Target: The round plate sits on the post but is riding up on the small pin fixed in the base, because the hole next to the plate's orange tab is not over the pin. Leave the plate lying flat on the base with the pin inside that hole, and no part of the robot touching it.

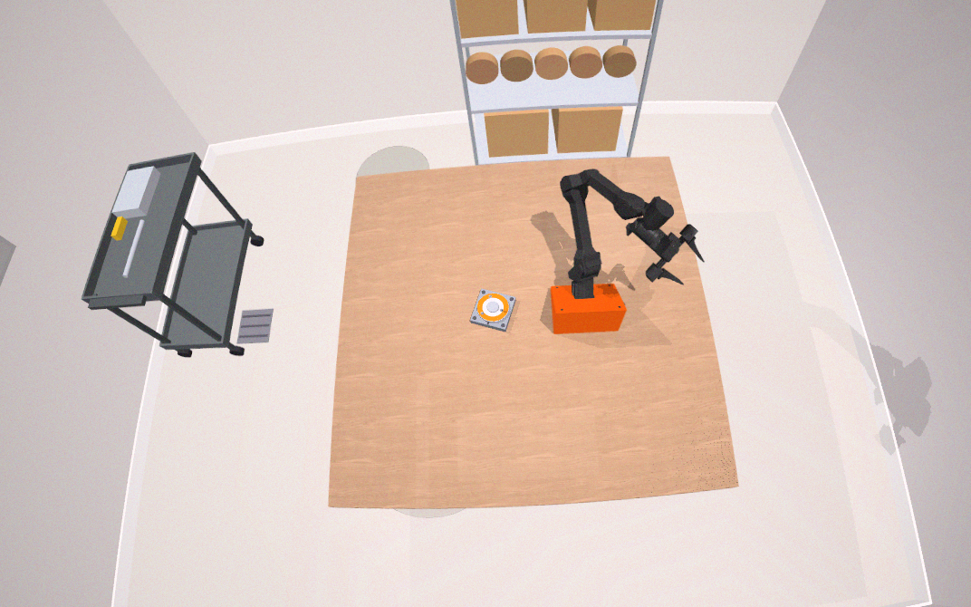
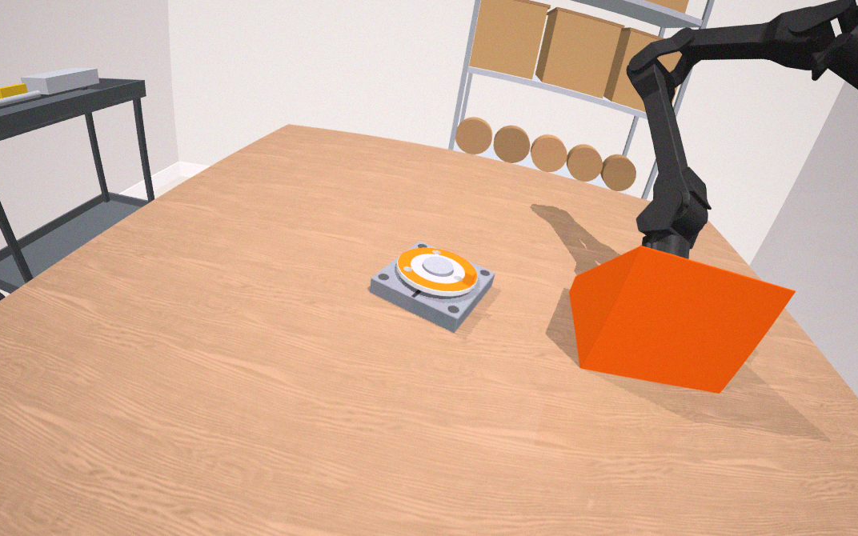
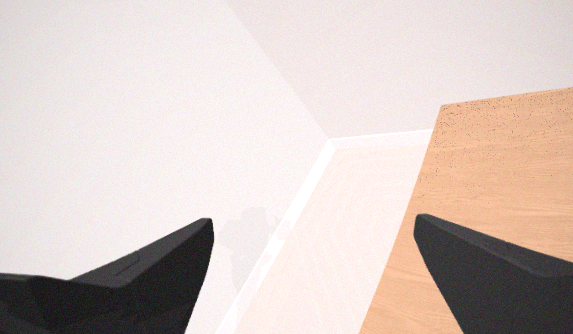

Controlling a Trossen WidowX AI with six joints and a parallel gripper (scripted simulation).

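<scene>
Right now my gripper tip is 550 mm short of the white plate, 350 mm above it and 80 mm to the left of it. The rest, counted from my gripper tip: square grey base 570 mm ahead, 360 mm below, 90 mm to the right.
</scene>
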